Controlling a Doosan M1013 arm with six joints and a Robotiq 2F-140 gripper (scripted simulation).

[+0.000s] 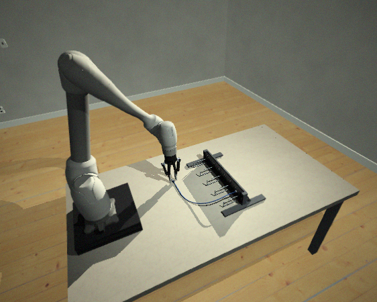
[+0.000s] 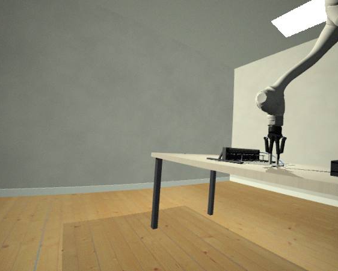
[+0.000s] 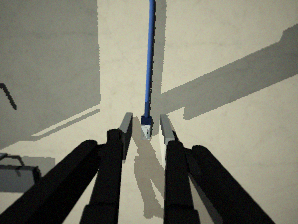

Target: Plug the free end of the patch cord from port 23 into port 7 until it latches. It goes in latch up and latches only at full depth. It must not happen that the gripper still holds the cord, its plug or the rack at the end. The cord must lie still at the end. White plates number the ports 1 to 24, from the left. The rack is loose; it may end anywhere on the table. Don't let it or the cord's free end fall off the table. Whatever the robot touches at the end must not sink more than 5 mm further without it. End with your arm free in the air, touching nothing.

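Now: the cord plug 4 cm below my hand and 1 cm to the left of it.
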